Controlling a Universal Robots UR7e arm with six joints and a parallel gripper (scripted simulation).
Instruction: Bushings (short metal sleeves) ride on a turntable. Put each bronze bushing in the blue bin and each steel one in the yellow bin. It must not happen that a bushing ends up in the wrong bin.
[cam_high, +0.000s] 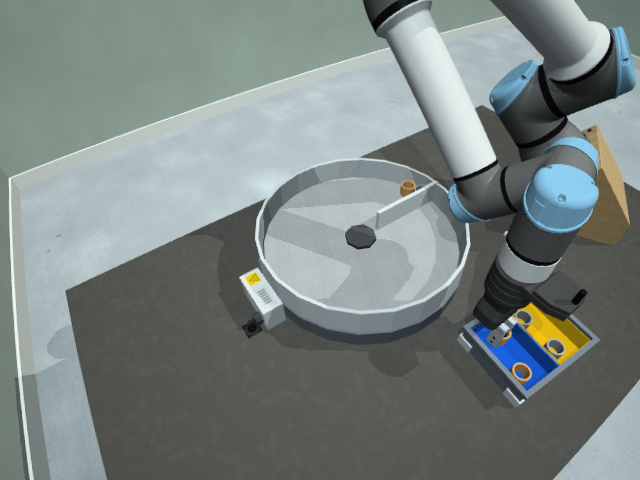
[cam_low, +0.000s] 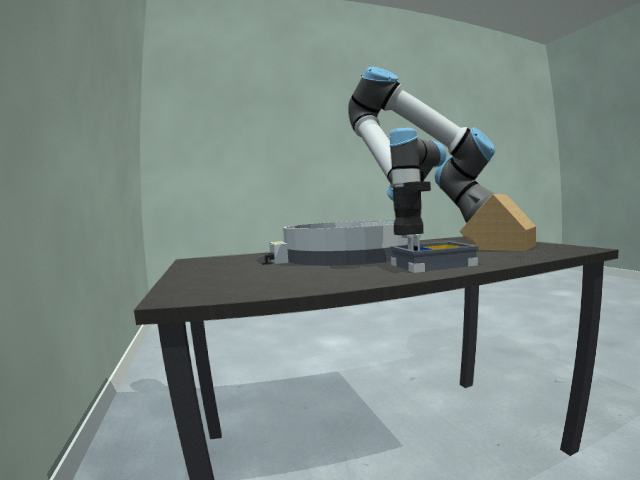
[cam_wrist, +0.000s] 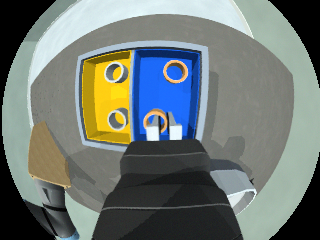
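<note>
Right now my hand is 40 mm to the right of the bin, 40 mm past it and 10 mm above it. From my hand the other things lie so: turntable: 320 mm to the right, 30 mm ahead, 20 mm above.
</note>
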